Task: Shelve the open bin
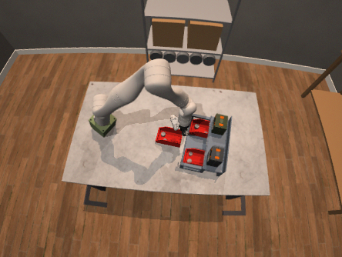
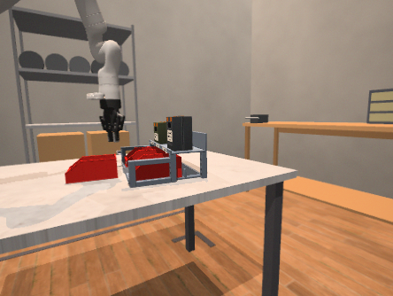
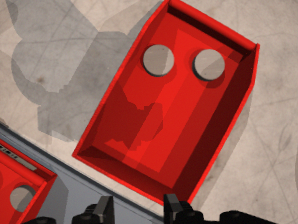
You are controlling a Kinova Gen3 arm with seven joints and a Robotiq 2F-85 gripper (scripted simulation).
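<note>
The grey round part is 140 mm below my hand, 110 mm behind it and 30 mm to the right of it. Also, from my hand: black tool case: 220 mm ahead, 140 mm to the right, 20 mm above; then grey shelf: 160 mm ahead, 80 mm below, 20 mm to the right.
</note>
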